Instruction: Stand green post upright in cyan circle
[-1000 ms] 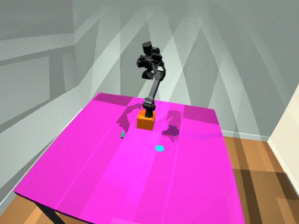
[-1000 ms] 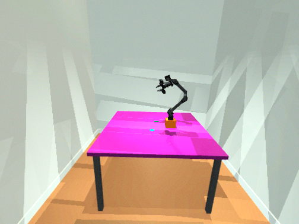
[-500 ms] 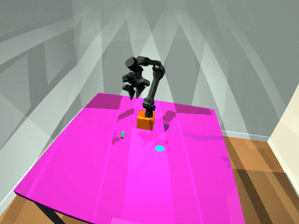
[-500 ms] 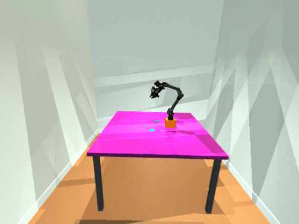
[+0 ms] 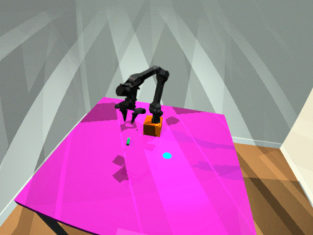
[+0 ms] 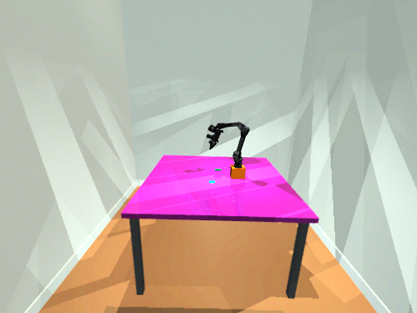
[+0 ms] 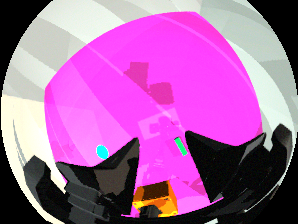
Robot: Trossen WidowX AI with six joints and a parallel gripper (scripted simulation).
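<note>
My gripper tip is now 9 cm past the green post, 2 cm to the left of it and 23 cm above it. From my gripper tip the other things lie so: cyan circle (2 cm ahead, 26 cm to the left, 24 cm below).
</note>
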